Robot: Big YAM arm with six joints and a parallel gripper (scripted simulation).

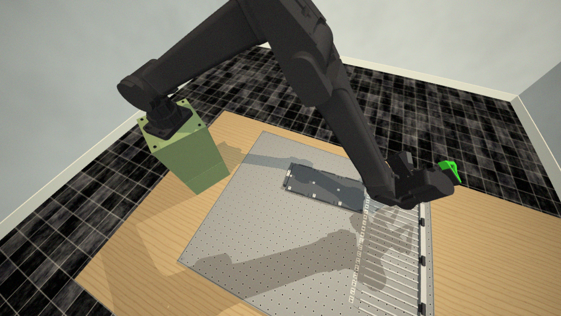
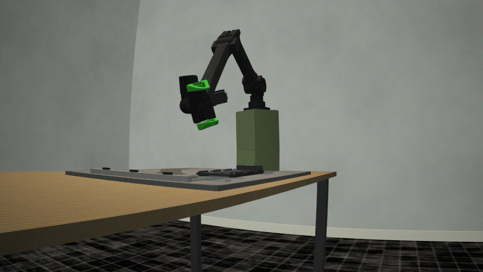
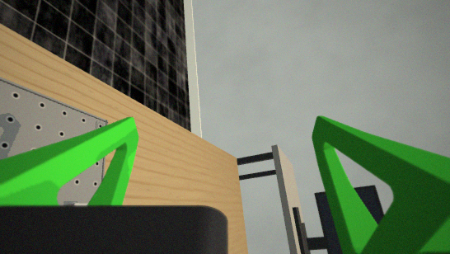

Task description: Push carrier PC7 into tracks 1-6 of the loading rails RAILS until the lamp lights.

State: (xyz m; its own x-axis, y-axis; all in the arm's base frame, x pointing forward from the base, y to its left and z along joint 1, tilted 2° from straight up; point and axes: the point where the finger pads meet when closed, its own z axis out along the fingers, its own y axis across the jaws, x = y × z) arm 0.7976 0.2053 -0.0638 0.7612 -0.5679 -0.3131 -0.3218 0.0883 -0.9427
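The carrier PC7 lies 290 mm behind my hand, 80 mm to the right of it and 200 mm below it.
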